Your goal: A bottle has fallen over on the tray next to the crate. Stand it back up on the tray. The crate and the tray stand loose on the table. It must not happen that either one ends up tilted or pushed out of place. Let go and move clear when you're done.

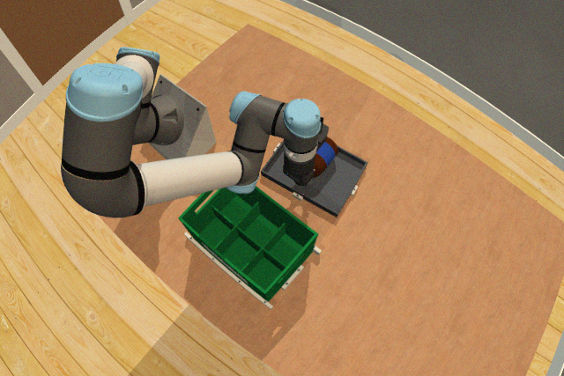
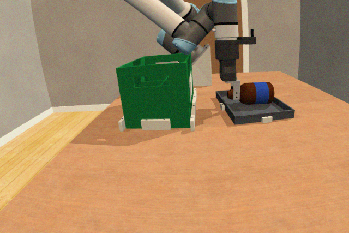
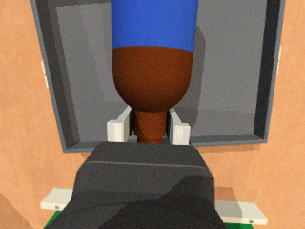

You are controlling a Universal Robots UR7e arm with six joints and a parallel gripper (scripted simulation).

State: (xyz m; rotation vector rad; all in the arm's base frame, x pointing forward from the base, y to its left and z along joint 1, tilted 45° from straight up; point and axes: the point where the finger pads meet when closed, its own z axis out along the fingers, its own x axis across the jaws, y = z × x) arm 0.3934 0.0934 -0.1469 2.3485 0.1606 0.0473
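My gripper is now 10 mm past the bottle, 50 mm to the right of it and 10 mm above it. Also, from my hand: green crate 30 mm ahead, 240 mm to the right, 40 mm above; then dark grey tray 50 mm to the left, 40 mm below.
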